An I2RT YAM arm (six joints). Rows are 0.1 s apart.
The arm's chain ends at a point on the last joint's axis. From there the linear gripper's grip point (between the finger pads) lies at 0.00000 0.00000 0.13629 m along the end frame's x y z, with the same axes.
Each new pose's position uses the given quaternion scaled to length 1; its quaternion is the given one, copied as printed.
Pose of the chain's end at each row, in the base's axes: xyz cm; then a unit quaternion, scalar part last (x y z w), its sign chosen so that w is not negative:
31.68 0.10 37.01 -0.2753 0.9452 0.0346 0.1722
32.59 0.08 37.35 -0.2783 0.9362 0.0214 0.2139
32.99 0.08 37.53 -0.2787 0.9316 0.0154 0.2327
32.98 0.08 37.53 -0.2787 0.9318 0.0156 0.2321
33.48 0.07 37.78 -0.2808 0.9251 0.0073 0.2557
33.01 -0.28 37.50 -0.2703 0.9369 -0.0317 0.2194
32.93 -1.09 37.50 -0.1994 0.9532 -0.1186 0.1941
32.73 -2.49 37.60 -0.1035 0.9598 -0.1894 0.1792
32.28 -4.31 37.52 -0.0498 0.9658 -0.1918 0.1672
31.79 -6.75 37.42 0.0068 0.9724 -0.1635 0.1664
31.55 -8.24 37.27 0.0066 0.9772 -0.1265 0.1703
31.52 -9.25 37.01 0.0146 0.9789 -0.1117 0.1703
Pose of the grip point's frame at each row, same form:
35.86 2.28 24.22 -0.2753 0.9452 0.0346 0.1722
37.89 2.25 24.98 -0.2783 0.9362 0.0214 0.2139
38.78 2.24 25.38 -0.2787 0.9316 0.0154 0.2327
38.76 2.24 25.38 -0.2787 0.9318 0.0156 0.2321
39.87 2.21 25.93 -0.2808 0.9251 0.0073 0.2557
38.85 0.53 25.21 -0.2703 0.9369 -0.0317 0.2194
38.62 -3.12 25.28 -0.1994 0.9532 -0.1186 0.1941
37.95 -6.94 25.82 -0.1035 0.9598 -0.1894 0.1792
36.94 -9.13 25.66 -0.0498 0.9658 -0.1918 0.1672
36.17 -11.11 25.27 0.0068 0.9724 -0.1635 0.1664
36.06 -11.64 24.87 0.0066 0.9772 -0.1265 0.1703
36.02 -12.30 24.51 0.0146 0.9789 -0.1117 0.1703

